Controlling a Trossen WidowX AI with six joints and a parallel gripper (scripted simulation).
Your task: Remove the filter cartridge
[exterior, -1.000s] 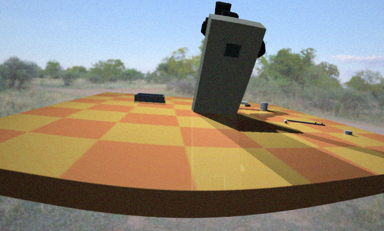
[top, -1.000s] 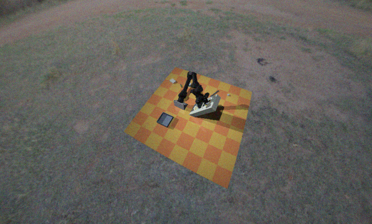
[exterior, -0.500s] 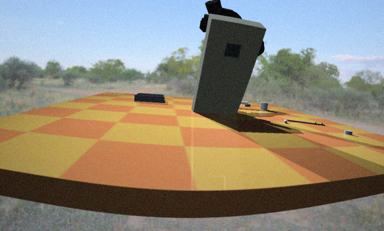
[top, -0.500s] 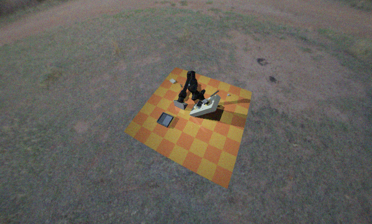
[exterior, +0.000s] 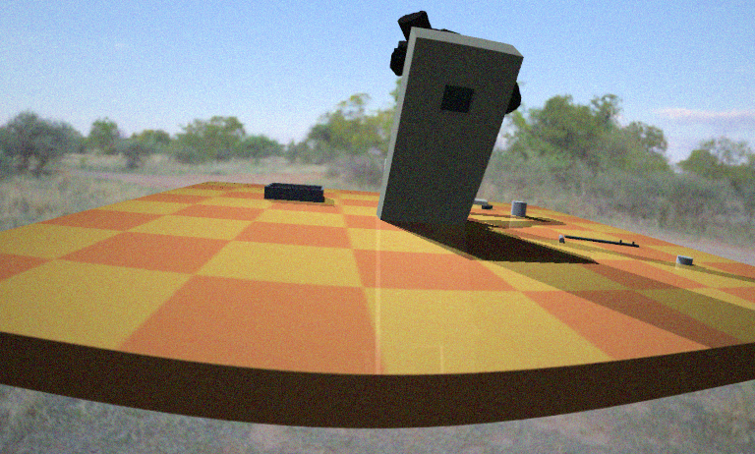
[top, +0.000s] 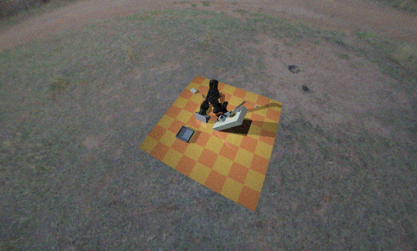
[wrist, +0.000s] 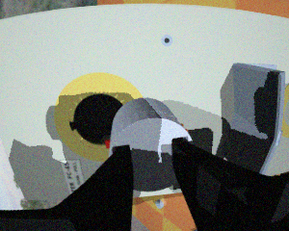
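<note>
Right now the grey service panel is 90 mm below my gripper tip, 30 mm ahead of it and 10 mm to the left of it. The rest, counted from my gripper tip: round filter cartridge (10 mm below, 10 mm ahead); pale box (620 mm behind, 300 mm to the left, 260 mm below); tray (340 mm behind, 300 mm to the right, 260 mm below).
</note>
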